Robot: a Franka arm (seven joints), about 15 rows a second.
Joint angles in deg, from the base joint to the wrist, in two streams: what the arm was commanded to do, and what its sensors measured. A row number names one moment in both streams.
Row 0, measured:
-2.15 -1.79 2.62 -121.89 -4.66 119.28 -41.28
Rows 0 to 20, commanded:
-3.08 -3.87 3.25 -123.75 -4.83 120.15 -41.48
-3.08 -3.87 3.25 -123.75 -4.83 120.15 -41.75
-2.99 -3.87 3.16 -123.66 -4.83 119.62 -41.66
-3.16 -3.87 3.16 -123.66 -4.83 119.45 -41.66
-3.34 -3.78 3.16 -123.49 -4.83 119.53 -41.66
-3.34 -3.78 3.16 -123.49 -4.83 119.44 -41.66
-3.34 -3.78 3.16 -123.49 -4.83 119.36 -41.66
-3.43 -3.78 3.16 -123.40 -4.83 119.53 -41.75
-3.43 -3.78 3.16 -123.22 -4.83 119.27 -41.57
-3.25 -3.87 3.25 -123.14 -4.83 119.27 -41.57
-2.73 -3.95 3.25 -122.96 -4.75 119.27 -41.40
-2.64 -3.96 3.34 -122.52 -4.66 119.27 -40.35
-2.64 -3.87 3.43 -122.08 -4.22 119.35 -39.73
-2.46 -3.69 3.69 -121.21 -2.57 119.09 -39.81
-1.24 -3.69 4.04 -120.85 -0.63 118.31 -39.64
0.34 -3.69 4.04 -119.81 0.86 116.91 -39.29
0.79 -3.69 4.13 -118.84 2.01 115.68 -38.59
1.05 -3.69 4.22 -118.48 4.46 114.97 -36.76
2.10 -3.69 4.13 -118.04 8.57 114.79 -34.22
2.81 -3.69 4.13 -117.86 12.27 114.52 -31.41
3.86 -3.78 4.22 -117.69 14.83 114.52 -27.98
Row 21, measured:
2.91 -3.24 4.05 -118.33 10.17 115.84 -32.95
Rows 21 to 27, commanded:
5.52 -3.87 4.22 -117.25 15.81 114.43 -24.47
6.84 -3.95 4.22 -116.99 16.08 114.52 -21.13
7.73 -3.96 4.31 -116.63 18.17 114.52 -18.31
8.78 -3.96 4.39 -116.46 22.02 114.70 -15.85
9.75 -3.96 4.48 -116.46 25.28 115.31 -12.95
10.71 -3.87 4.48 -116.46 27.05 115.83 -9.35
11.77 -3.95 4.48 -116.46 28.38 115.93 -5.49
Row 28, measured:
10.61 -3.31 4.48 -116.42 25.04 115.79 -11.54
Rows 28 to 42, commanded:
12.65 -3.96 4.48 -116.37 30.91 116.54 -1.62
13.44 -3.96 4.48 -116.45 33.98 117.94 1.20
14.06 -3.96 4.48 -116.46 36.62 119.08 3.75
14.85 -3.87 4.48 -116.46 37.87 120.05 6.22
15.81 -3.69 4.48 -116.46 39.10 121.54 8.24
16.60 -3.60 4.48 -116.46 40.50 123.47 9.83
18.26 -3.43 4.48 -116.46 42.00 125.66 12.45
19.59 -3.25 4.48 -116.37 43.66 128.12 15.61
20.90 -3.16 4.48 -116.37 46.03 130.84 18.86
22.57 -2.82 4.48 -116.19 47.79 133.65 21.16
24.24 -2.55 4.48 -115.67 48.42 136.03 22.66
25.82 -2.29 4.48 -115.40 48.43 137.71 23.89
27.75 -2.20 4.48 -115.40 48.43 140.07 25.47
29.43 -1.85 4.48 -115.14 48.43 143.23 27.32
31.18 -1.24 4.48 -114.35 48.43 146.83 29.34
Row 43, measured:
28.55 -2.68 4.66 -116.00 46.90 142.00 26.42
